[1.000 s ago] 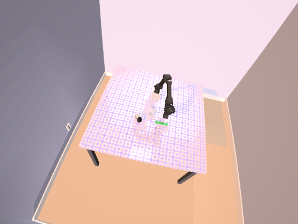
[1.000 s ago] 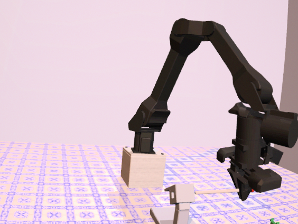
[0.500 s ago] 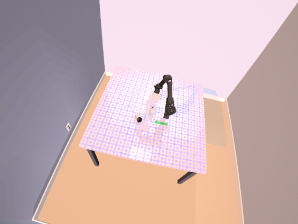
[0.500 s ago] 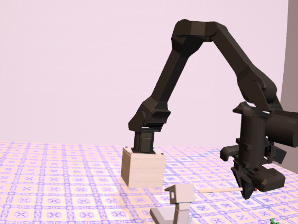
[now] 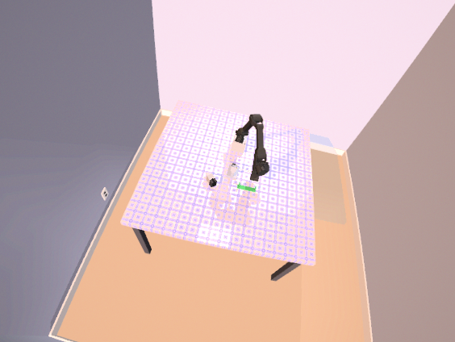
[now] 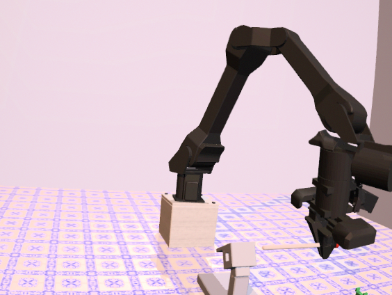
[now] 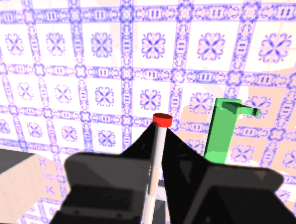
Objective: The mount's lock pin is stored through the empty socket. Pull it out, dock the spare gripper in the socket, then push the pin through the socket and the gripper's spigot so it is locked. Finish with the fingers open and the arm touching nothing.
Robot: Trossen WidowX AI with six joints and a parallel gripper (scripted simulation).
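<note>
Now: gripper tip 10 cm short of the green pin holder, 3 cm to the left of it and 4 cm above it. Round my gripper tip: spare gripper (14 cm ahead, 30 cm to the right, 4 cm below); grey-blue mount (1 cm ahead, 17 cm to the right, 2 cm below).
</note>
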